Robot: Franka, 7 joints.
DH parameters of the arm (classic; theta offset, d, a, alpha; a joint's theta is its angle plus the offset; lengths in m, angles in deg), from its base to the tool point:
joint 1: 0 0.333 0 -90
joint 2: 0 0 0 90
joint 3: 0 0.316 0.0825 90
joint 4: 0 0 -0.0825 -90
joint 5: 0 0.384 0 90
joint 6: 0 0 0.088 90
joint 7: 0 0.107 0 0
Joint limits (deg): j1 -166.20..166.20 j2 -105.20..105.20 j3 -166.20..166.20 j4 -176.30..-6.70 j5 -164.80..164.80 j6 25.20..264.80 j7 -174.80..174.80
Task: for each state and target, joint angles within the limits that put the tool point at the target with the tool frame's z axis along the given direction. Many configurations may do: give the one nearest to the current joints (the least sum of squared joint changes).
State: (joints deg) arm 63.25 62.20 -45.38 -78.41 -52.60 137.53 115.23
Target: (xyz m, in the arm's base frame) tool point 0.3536 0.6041 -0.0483 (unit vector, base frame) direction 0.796 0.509 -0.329
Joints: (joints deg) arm 88.47 90.35 -47.26 -61.98 -108.24 162.13 115.23
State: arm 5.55 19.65 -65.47 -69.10 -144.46 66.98 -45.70
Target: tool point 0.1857 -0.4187 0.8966 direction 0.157 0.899 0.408
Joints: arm -16.05 30.88 -87.36 -69.97 -157.18 40.38 -45.70
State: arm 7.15 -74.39 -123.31 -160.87 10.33 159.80 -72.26
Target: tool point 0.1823 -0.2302 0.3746 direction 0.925 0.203 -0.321
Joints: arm -3.40 -89.21 -83.52 -176.30 -38.47 153.52 -72.26
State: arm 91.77 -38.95 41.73 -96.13 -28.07 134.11 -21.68
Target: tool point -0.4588 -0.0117 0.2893 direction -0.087 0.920 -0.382
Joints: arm 95.57 -43.75 91.62 -142.62 -35.43 135.93 -21.68
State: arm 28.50 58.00 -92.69 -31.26 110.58 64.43 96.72
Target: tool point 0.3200 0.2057 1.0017 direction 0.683 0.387 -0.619
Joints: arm 45.27 21.11 -111.75 -6.86 96.58 71.29 96.72
